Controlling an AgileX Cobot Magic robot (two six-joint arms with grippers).
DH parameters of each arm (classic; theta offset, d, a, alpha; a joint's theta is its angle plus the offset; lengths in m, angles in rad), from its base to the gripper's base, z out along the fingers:
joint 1: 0 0.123 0 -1.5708
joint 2: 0.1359 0 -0.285 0
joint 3: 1.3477 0 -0.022 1.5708
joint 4: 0 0.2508 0 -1.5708
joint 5: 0 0 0.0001 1.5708
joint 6: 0 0.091 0 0
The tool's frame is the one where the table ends.
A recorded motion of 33 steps. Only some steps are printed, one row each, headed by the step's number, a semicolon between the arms.
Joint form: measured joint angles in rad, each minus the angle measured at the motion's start. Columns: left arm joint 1, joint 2, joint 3, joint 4, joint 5, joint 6; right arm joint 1, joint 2, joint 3, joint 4, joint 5, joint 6.
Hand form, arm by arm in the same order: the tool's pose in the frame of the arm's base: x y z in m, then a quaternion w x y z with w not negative. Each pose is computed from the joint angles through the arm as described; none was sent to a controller.
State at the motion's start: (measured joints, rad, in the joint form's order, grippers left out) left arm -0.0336 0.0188 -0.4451 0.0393 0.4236 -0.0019; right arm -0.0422 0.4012 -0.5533 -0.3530 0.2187 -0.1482
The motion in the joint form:
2: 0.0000 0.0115 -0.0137 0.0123 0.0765 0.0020; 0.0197 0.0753 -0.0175 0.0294 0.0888 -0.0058
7: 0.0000 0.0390 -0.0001 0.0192 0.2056 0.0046; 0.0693 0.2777 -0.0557 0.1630 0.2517 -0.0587
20: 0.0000 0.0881 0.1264 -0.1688 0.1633 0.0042; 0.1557 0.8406 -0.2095 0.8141 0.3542 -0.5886
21: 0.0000 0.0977 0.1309 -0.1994 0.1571 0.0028; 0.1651 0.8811 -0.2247 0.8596 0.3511 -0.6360
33: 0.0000 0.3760 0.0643 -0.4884 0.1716 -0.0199; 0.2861 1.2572 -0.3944 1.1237 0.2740 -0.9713
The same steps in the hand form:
2: 0.0173 0.0017 0.3143 0.71268 0.01888 0.70112 0.01287; 0.0993 -0.0110 0.3436 0.63784 -0.13142 0.73337 -0.19508
7: 0.0233 0.0024 0.2980 0.65047 0.02055 0.75903 0.01840; 0.1368 -0.0041 0.3175 0.51839 -0.14709 0.83257 -0.12835
20: 0.0434 -0.0080 0.2609 0.59607 -0.00737 0.79981 -0.07029; 0.2352 0.0489 0.2572 0.33036 -0.24996 0.90681 0.07799
21: 0.0451 -0.0095 0.2598 0.59197 -0.01379 0.80137 -0.08474; 0.2427 0.0540 0.2529 0.32529 -0.25956 0.90489 0.08943
33: 0.0804 -0.0249 0.2671 0.48238 -0.09211 0.84445 -0.21383; 0.3097 0.1080 0.2004 0.29420 -0.34945 0.87912 0.13594

